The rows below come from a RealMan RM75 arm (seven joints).
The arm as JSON. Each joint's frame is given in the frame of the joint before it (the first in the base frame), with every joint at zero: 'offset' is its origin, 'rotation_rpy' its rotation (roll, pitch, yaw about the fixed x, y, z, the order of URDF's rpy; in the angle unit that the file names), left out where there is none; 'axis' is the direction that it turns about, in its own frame. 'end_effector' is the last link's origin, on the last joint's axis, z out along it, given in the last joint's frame.
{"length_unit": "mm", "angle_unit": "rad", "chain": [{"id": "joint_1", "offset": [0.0, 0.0, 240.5], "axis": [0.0, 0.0, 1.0]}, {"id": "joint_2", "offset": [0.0, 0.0, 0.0], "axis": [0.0, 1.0, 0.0]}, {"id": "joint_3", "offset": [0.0, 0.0, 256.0], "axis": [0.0, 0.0, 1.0]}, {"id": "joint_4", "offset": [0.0, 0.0, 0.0], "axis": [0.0, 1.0, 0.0]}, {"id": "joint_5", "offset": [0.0, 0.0, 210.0], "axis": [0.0, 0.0, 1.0]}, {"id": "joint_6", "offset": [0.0, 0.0, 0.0], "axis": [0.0, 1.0, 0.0]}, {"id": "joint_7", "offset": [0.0, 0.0, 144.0], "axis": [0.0, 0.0, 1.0]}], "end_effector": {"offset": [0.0, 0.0, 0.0]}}
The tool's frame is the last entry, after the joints.
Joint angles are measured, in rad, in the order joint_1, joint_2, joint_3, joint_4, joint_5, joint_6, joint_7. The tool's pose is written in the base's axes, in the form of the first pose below.
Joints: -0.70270 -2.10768 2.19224 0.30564 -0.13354 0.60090 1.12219
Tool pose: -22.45, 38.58, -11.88, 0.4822, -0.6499, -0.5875, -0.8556, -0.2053, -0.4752
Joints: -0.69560 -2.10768 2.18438 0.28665 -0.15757 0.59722 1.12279
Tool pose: -23.42, 38.59, -11.54, 0.5111, -0.6196, -0.5957, -0.8446, -0.2334, -0.4818
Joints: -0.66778 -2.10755 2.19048 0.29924 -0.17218 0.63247 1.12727
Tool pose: -23.59, 37.96, -11.49, 0.5291, -0.6180, -0.5815, -0.8282, -0.2269, -0.5124
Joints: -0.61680 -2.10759 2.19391 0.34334 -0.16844 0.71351 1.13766
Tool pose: -22.91, 36.77, -11.46, 0.5384, -0.6400, -0.5482, -0.7990, -0.1809, -0.5735
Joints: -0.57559 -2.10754 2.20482 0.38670 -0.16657 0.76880 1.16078
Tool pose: -22.22, 35.73, -11.51, 0.5294, -0.6625, -0.5299, -0.7809, -0.1365, -0.6095
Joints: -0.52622 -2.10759 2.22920 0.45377 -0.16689 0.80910 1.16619
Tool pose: -21.19, 34.39, -11.77, 0.5329, -0.6874, -0.4934, -0.7474, -0.1090, -0.6554
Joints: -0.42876 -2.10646 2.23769 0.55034 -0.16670 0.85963 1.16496
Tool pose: -20.69, 32.35, -11.48, 0.5752, -0.6858, -0.4458, -0.6782, -0.0952, -0.7287
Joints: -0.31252 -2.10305 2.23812 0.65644 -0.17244 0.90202 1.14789
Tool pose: -20.59, 30.27, -10.66, 0.6426, -0.6595, -0.3901, -0.5858, -0.0946, -0.8049
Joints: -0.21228 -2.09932 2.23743 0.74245 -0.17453 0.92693 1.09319
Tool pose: -20.73, 28.56, -9.81, 0.7150, -0.6245, -0.3141, -0.4841, -0.1182, -0.8670
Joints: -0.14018 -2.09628 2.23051 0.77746 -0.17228 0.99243 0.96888
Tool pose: -21.14, 27.18, -8.75, 0.7845, -0.5921, -0.1846, -0.3366, -0.1565, -0.9286
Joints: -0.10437 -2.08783 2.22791 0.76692 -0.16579 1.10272 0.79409
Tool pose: -21.54, 26.01, -7.56, 0.8115, -0.5843, -0.0120, -0.1614, -0.2043, -0.9655
